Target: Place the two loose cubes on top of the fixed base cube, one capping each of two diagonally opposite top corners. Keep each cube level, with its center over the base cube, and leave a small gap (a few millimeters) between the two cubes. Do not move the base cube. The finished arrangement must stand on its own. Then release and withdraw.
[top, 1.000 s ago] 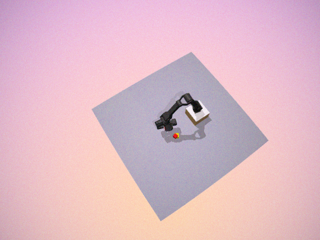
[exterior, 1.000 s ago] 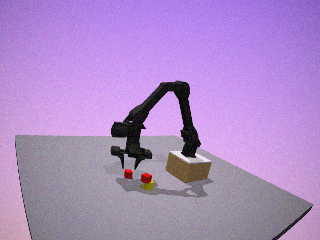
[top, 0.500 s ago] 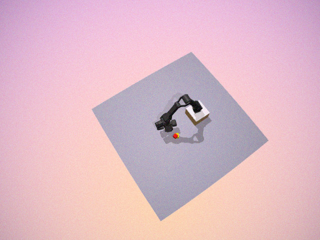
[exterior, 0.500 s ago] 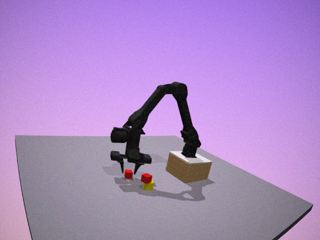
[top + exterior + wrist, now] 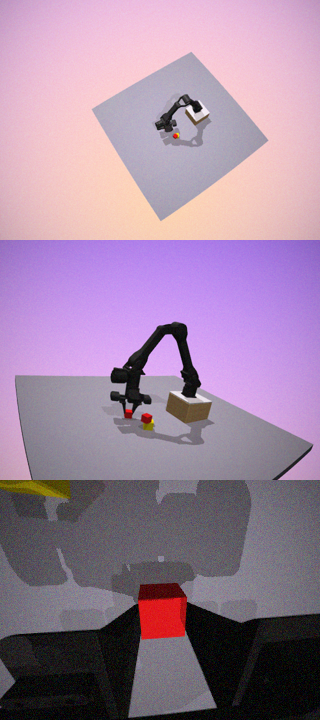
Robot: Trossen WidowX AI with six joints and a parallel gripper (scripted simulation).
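Now: the yellow base cube 6 cm behind my gripper tip and 11 cm to the left of it.
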